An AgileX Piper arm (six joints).
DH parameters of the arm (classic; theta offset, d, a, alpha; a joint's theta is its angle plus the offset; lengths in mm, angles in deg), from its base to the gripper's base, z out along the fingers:
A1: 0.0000 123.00 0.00 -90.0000
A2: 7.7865 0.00 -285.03 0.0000
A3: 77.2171 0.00 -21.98 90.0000
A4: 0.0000 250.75 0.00 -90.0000
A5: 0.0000 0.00 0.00 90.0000
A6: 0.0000 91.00 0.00 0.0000
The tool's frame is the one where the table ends.
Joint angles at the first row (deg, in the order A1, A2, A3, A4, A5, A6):
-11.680 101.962 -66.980 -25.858 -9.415 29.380
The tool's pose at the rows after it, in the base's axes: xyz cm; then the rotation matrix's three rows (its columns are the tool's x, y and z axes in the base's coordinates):
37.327 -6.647 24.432; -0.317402 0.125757 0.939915; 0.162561 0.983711 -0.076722; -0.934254 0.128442 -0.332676
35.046 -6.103 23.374; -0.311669 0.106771 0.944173; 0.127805 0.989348 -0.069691; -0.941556 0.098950 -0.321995
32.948 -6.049 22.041; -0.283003 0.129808 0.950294; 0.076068 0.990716 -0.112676; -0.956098 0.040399 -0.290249
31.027 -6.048 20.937; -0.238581 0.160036 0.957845; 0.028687 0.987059 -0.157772; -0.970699 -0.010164 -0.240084
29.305 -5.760 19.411; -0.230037 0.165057 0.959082; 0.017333 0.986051 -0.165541; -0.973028 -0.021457 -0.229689
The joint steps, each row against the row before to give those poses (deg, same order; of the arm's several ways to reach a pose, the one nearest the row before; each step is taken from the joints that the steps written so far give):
-0.001 -4.596 9.009 1.493 -6.795 -0.392
0.001 -2.997 7.018 3.999 -4.469 -6.250
0.000 -1.834 6.895 9.930 -6.254 -12.424
0.000 -1.200 6.211 6.462 -7.720 -8.202
0.001 -0.144 5.509 1.153 -5.952 -1.666

